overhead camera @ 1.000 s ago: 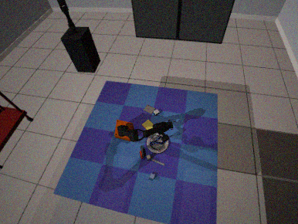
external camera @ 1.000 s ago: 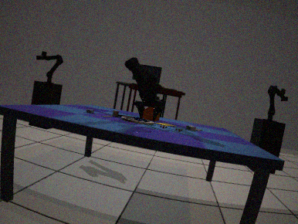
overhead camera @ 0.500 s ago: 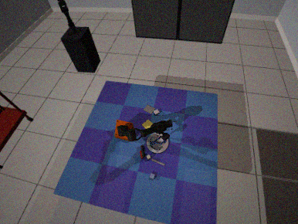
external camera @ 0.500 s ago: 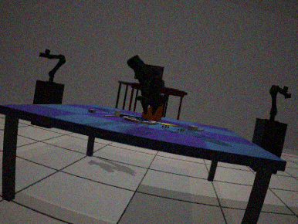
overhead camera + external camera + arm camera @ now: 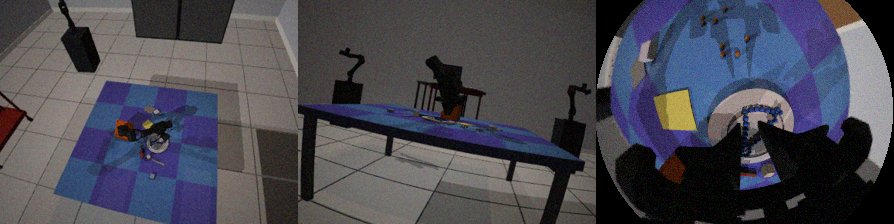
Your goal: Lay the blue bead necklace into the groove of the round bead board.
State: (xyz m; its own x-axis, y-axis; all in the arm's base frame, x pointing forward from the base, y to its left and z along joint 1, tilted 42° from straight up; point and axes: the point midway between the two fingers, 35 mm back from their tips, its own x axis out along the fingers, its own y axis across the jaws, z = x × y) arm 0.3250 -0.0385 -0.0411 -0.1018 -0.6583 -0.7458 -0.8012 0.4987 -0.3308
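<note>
The round white bead board is 5 cm to the right of my gripper tip, 4 cm below it and 2 cm behind it. Round my gripper tip: red-handled tool (17 cm to the right, 14 cm behind, 4 cm below); then yellow card (13 cm behind, 12 cm to the left, 4 cm below); then thin pale stick (23 cm to the right, 4 cm below, 1 cm ahead).
</note>
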